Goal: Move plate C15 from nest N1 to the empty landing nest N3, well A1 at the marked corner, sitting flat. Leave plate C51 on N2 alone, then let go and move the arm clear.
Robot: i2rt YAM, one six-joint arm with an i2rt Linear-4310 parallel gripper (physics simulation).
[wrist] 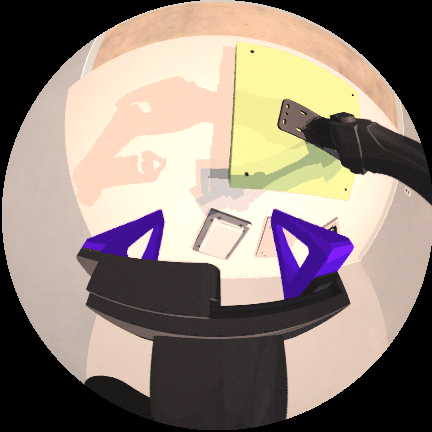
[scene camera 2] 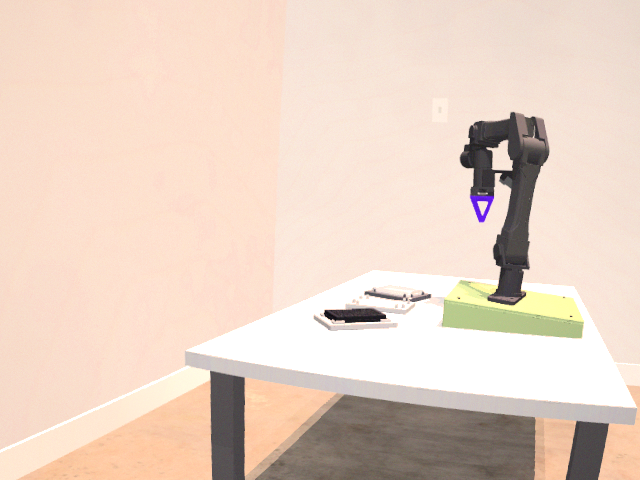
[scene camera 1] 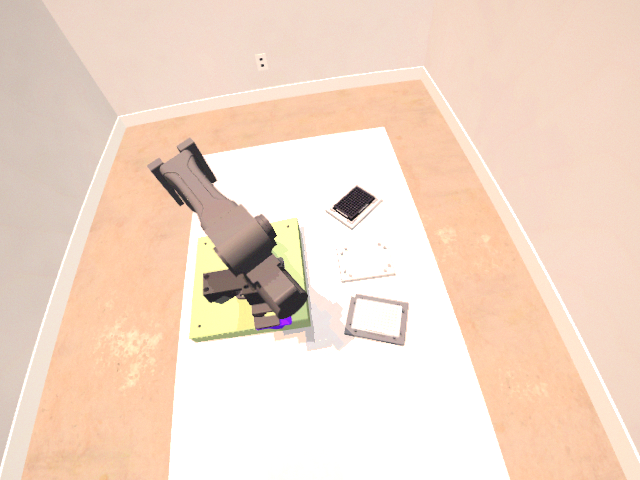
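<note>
My gripper (scene camera 1: 275, 324) (scene camera 2: 481, 220) (wrist: 217, 214), with purple fingers, is wide open and empty, high above the table beside the arm's base. A white plate (scene camera 1: 377, 317) (scene camera 2: 397, 290) (wrist: 220, 237) sits in a dark grey nest (scene camera 1: 351, 315) (scene camera 2: 422, 297) (wrist: 205, 228). An empty white nest (scene camera 1: 366, 263) (scene camera 2: 382, 306) (wrist: 264, 242) with small corner pegs lies in the middle of the row. A black plate (scene camera 1: 354, 202) (scene camera 2: 355, 314) sits in a white nest (scene camera 1: 365, 211) (scene camera 2: 356, 326) at the other end, mostly hidden by a finger in the wrist view. Plate labels and the marked corner are unreadable.
The arm stands on a yellow-green base block (scene camera 1: 206, 320) (scene camera 2: 511, 325) (wrist: 255, 80), beside the row of nests. The white table (scene camera 1: 310, 413) (scene camera 2: 413, 361) (wrist: 100, 110) carries the nests and block. Walls stand beyond its edges.
</note>
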